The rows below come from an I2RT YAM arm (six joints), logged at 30 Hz.
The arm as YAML. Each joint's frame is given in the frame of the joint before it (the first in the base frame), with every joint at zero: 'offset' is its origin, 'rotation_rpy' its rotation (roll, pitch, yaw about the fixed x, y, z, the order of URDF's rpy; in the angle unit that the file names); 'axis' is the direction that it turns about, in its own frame. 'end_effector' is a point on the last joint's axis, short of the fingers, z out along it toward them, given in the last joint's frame.
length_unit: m
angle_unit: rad
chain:
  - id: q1
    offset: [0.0, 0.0, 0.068]
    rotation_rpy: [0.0, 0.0, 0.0]
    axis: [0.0, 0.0, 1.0]
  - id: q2
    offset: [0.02, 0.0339, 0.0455]
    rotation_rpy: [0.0, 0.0, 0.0]
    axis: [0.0, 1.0, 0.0]
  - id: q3
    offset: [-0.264, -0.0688, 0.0]
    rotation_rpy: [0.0, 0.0, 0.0]
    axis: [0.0, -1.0, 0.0]
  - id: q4
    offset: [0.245, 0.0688, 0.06]
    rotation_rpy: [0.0, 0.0, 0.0]
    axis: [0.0, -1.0, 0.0]
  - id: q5
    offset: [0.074, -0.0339, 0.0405]
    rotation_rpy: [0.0, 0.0, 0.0]
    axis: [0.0, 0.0, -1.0]
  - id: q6
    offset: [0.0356, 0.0, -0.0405]
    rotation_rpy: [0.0, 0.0, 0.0]
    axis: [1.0, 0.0, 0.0]
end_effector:
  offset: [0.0, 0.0, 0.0]
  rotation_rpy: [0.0, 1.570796, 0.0]
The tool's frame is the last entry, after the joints.
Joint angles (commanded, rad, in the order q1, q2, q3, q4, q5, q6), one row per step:
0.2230, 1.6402, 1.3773, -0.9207, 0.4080, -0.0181
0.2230, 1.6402, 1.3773, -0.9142, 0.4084, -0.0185
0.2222, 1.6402, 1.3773, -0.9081, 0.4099, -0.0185
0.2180, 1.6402, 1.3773, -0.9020, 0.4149, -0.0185
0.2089, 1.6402, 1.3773, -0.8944, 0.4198, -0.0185
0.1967, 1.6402, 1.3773, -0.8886, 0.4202, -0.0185
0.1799, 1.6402, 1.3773, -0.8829, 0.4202, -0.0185
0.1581, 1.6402, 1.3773, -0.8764, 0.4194, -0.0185
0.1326, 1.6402, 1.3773, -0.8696, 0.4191, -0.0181
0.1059, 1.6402, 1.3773, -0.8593, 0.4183, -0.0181
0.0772, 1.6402, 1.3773, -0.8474, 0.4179, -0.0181
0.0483, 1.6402, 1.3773, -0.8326, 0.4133, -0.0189
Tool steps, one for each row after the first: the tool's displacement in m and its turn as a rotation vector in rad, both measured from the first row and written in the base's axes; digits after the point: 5 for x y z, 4 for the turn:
0.00063, 0.00013, 0.00027, 0.0009, -0.0063, 0.0002
0.00126, -0.00005, 0.00054, 0.0009, -0.0126, -0.0012
0.00210, -0.00146, 0.00086, -0.0023, -0.0195, -0.0073
0.00335, -0.00445, 0.00125, -0.0052, -0.0279, -0.0184
0.00455, -0.00837, 0.00150, -0.0045, -0.0336, -0.0307
0.00590, -0.01383, 0.00175, -0.0036, -0.0392, -0.0476
0.00744, -0.02094, 0.00203, -0.0021, -0.0454, -0.0691
0.00896, -0.02935, 0.00233, -0.0010, -0.0521, -0.0948
0.01063, -0.03817, 0.00279, 0.0008, -0.0622, -0.1212
0.01224, -0.04773, 0.00334, 0.0020, -0.0739, -0.1498
0.01386, -0.05728, 0.00399, 0.0068, -0.0878, -0.1761

